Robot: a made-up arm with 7 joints. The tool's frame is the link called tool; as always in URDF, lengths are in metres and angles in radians.
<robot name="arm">
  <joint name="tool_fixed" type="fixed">
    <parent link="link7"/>
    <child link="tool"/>
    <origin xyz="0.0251 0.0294 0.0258" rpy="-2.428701 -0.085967 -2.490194"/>
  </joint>
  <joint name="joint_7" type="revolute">
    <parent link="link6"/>
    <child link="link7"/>
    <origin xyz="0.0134 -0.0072 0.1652"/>
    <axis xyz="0 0 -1"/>
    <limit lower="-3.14" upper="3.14"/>
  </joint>
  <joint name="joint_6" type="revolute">
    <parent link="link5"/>
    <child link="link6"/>
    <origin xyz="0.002 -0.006 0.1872"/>
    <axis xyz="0 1 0"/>
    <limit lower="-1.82" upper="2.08"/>
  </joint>
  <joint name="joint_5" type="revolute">
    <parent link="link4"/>
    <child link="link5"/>
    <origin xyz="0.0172 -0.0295 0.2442"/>
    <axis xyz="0 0 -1"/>
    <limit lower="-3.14" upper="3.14"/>
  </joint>
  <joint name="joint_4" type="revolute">
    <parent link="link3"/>
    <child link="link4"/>
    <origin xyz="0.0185 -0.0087 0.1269"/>
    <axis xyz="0 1 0"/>
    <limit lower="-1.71" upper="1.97"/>
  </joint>
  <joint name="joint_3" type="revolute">
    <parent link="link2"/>
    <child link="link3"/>
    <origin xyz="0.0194 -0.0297 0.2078"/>
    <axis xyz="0 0 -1"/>
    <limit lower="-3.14" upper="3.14"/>
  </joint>
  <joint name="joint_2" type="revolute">
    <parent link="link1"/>
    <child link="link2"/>
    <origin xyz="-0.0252 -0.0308 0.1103"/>
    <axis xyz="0 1 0"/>
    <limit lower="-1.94" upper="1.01"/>
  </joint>
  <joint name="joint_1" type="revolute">
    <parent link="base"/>
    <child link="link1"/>
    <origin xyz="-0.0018 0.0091 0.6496"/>
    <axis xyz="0 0 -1"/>
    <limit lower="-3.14" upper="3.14"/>
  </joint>
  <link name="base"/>
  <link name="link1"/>
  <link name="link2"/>
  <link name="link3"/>
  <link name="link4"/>
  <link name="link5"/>
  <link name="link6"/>
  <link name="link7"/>
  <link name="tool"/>
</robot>
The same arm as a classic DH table. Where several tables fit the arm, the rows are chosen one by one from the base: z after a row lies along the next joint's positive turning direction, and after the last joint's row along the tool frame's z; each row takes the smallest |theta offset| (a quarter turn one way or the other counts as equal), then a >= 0, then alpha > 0; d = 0 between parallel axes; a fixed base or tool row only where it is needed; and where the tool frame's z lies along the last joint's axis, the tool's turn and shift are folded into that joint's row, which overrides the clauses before.
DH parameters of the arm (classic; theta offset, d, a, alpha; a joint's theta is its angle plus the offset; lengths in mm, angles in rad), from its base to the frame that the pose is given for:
base (fixed): -1.3755 0 -9.3 3.1416
joint_1: -1.3755 -759.9 -25.2 1.5708
joint_2: 0 -60.5 19.4 -1.5708
joint_3: 0 -334.7 18.5 1.5708
joint_4: 0 -38.2 17.2 -1.5708
joint_5: 0 -431.4 2 1.5708
joint_6: 0 -13.2 13.4 -1.5708
joint_7: -0.5524 -177.4 36.8 -0.7172
tool (fixed): 3.0106 -18 0 0
Joint limits (rad, base to tool): -3.14..3.14 -1.94..1.01 -3.14..3.14 -1.71..1.97 -3.14..3.14 -1.82..2.08 -3.14..3.14

